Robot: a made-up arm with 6 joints.
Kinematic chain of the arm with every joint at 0, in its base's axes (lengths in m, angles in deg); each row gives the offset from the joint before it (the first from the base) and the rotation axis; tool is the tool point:
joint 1: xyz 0 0 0.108 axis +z
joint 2: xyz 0 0.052 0 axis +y
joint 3: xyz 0 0 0.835 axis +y
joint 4: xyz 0 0 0.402 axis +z
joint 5: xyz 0 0 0 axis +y
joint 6: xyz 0 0 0.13 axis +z
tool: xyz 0 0 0
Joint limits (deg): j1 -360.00..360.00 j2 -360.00..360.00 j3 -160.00..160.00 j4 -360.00..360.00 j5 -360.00..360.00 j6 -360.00..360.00
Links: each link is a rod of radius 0.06 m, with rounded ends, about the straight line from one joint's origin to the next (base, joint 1, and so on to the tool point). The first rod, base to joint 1, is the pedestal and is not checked.
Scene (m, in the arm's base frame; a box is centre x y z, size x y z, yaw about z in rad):
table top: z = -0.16
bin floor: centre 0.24 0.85 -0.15 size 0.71 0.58 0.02 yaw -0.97
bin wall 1: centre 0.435 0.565 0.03 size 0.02 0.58 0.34 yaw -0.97
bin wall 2: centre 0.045 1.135 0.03 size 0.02 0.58 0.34 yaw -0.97
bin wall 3: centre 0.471 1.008 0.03 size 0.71 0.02 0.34 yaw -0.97
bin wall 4: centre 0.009 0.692 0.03 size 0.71 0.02 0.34 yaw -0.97
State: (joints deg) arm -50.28 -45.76 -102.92 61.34 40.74 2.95
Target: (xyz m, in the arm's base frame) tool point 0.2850 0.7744 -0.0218
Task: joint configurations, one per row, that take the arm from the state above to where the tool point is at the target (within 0.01 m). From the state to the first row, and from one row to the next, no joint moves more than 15 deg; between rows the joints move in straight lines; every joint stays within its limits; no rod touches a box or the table.
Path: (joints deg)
1: -62.87 -43.09 -103.97 62.06 42.20 2.95
2: -75.46 -40.43 -105.01 62.77 43.66 2.95
3: -88.06 -37.76 -106.06 63.49 45.11 2.95
4: -100.65 -35.10 -107.10 64.21 46.57 2.95
5: -100.79 -49.62 -110.01 64.65 44.98 2.95
6: -100.93 -64.15 -112.92 65.09 43.39 2.95

